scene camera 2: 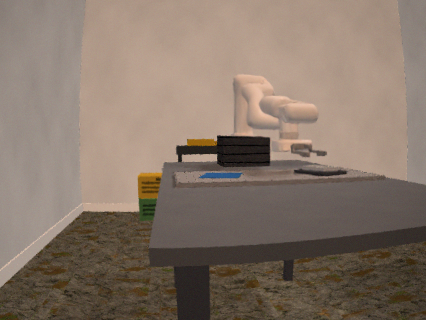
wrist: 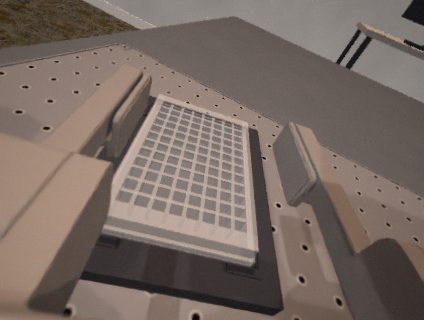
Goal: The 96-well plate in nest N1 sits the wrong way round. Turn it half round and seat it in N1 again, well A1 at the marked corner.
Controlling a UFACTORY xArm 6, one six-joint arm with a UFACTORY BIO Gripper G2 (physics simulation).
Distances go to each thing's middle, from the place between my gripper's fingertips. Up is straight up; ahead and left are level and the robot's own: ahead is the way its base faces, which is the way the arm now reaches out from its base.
I see the clear 96-well plate (wrist: 185, 184) 1 cm ahead of my hand and 5 cm below it.
